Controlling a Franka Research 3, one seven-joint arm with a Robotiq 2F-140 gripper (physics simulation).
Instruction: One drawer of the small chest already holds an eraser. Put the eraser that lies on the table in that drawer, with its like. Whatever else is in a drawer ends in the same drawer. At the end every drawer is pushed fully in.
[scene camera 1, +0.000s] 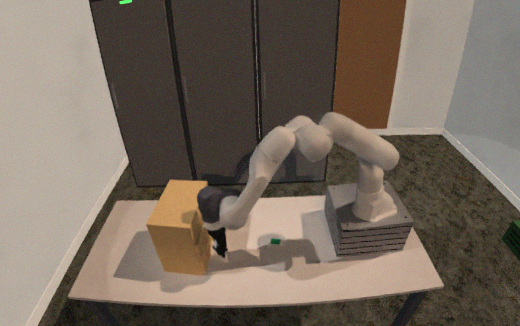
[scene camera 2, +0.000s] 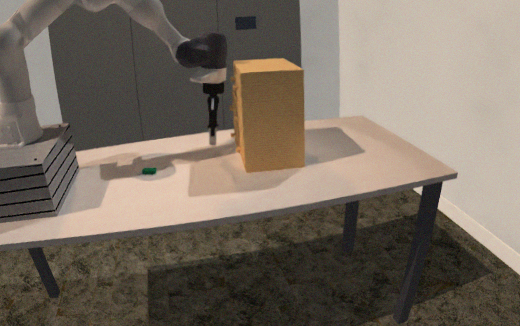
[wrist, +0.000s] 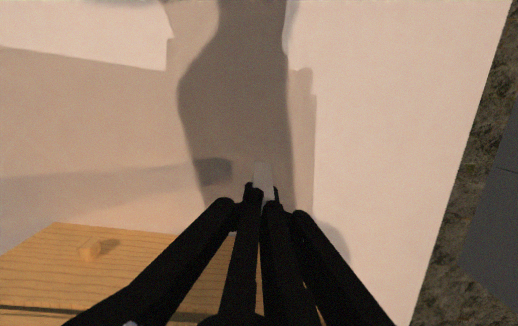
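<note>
There's a wooden chest (scene camera 1: 169, 225) that I can see, and that same wooden chest (scene camera 2: 272, 90) is there for me in scene camera 2 too. In the wrist view I can see my gripper (wrist: 259, 174), and a drawer (wrist: 65, 268) as well.
</note>
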